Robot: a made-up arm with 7 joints.
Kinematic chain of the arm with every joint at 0, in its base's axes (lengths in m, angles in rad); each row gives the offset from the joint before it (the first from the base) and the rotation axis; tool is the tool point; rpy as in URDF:
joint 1: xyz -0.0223 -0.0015 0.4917 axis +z
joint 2: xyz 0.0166 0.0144 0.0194 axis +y
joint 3: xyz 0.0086 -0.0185 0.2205 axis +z
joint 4: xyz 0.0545 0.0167 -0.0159 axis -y
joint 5: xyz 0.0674 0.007 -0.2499 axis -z
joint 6: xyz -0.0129 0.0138 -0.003 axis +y
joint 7: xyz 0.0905 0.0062 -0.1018 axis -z
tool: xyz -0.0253 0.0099 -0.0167 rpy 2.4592 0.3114 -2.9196
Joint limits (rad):
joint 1: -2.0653..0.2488
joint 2: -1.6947..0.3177
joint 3: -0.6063..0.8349
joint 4: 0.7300..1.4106
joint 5: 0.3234..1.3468
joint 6: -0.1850..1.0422
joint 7: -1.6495..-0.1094
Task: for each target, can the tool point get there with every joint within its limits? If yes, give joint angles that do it. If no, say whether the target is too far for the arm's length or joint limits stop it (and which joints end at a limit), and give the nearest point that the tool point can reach.
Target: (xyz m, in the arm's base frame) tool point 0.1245 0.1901 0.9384
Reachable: yes | joints -0.5826 -1.0844 0.5989 1.2861 1.0103 0.0517 -0.5493
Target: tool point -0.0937 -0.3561 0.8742
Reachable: yes | joints -1.7422 -0.3859 -0.0338 1.3215 0.6395 0.1606 -0.8592
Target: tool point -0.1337 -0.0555 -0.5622
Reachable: no: too far | nearest point -0.2083 -0.2295 0.3327 | short by 0.915 m
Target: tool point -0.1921 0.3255 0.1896
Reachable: no: joint limits stop it (at a limit: joint 1, joint 2, joint 3, joint 4, joint 6, joint 7) | nearest point 0.0453 0.2957 0.3976 | short by 0.317 m
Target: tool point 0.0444 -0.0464 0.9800
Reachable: yes | joints -1.1775 -1.1325 -0.1019 1.2936 1.1454 0.9197 -0.5272
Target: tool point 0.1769 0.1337 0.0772
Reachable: no: joint limits stop it (at a limit: joint 1, joint 2, joint 4, joint 5, joint 6, joint 7) | nearest point 0.2338 0.1410 0.3346 | short by 0.264 m
